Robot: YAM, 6 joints.
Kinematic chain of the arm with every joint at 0, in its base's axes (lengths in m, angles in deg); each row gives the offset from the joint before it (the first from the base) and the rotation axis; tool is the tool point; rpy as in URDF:
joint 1: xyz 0 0 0.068 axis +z
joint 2: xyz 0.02 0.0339 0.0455 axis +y
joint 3: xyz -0.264 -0.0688 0 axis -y
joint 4: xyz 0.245 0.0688 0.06 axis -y
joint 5: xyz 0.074 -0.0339 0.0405 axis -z
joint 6: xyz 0.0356 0 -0.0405 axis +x
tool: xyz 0 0 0 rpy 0 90 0
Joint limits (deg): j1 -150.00..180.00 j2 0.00..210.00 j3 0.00..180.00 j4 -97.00..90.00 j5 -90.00..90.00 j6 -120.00..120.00
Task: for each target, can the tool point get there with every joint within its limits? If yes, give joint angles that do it. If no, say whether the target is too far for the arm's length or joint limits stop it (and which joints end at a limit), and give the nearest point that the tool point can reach.
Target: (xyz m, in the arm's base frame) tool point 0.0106 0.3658 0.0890
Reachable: yes | joints 93.13 116.85 52.35 19.94 59.05 -89.72
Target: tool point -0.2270 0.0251 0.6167
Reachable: yes | joints 0.70 42.66 139.76 -29.90 -51.57 -46.82
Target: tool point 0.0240 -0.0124 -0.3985
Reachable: no: joint limits stop it (at a limit: joint 2) | nearest point 0.0589 -0.0305 -0.3311 | short by 0.078 m
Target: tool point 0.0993 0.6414 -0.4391
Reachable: no: too far | nearest point 0.0762 0.4923 -0.2806 | short by 0.219 m
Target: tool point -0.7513 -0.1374 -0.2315
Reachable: no: too far | nearest point -0.5811 -0.0190 -0.1512 | short by 0.222 m
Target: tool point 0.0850 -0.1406 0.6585
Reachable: yes | joints 121.41 46.72 131.86 -14.18 -1.17 -100.35
